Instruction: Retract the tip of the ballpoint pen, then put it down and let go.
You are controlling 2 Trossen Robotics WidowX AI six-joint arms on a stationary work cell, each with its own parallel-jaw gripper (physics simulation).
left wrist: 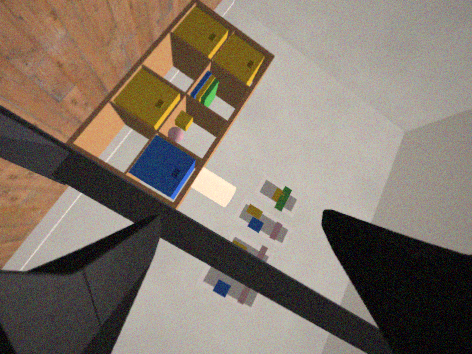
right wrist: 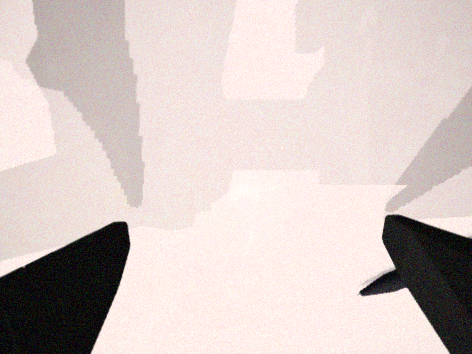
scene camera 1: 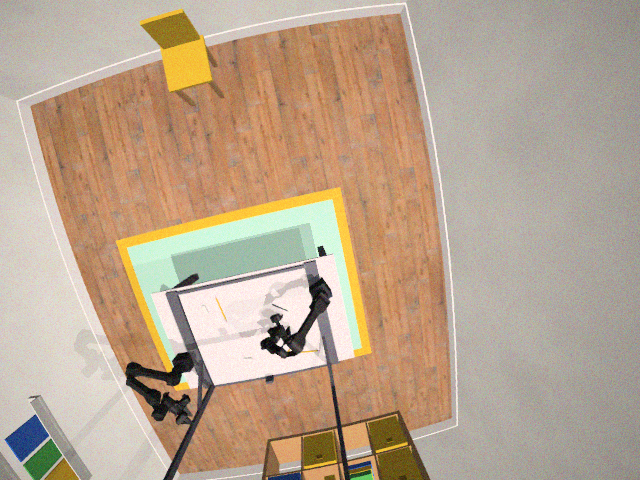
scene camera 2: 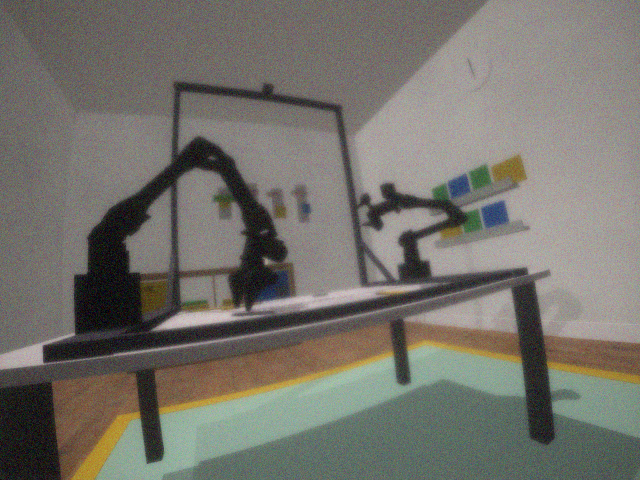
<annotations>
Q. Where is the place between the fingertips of the right gripper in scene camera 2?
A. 241, 310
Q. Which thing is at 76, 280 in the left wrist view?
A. The left gripper.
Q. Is the left gripper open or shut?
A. Open.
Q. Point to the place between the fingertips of the right gripper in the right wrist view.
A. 257, 230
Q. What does the left gripper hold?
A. Nothing.
</annotations>
